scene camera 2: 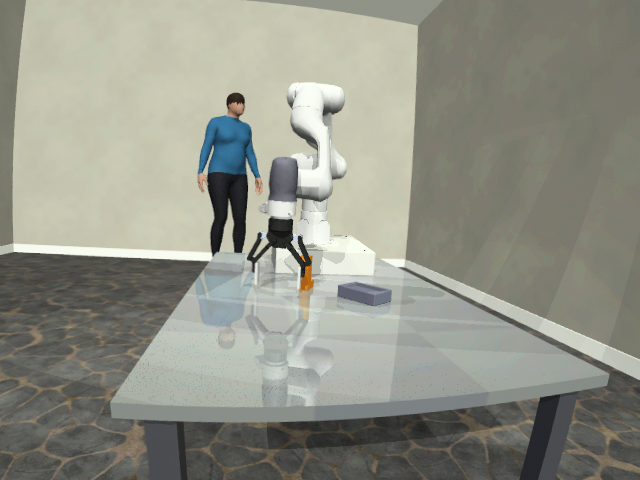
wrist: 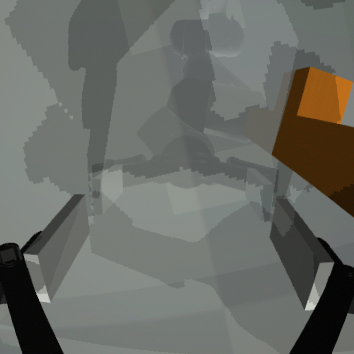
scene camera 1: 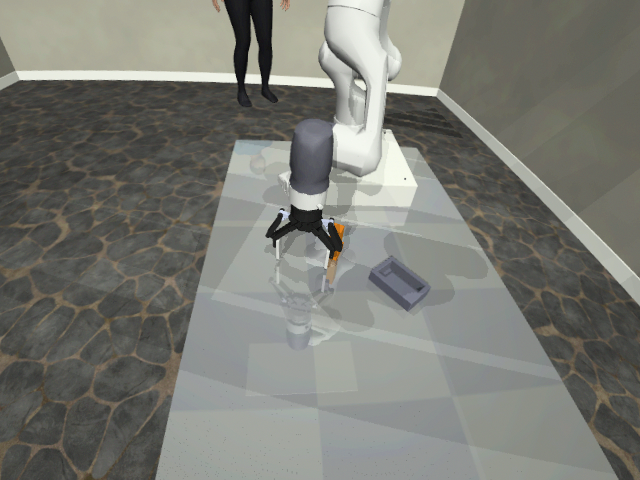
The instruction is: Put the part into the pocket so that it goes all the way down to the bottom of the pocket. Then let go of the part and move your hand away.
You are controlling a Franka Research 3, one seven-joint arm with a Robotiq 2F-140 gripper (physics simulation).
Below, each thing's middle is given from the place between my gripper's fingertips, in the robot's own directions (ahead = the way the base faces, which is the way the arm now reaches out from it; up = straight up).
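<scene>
Orange L-shaped block (wrist: 307, 142): 90 mm to the left of my hand, 60 mm behind it, 40 mm above it. Grey rectangular tray (scene camera 1: 403, 286): 270 mm to the left of my hand, 60 mm ahead of it. Going by their middles, the orange L-shaped block is the nearest to my hand of the things named here.
</scene>
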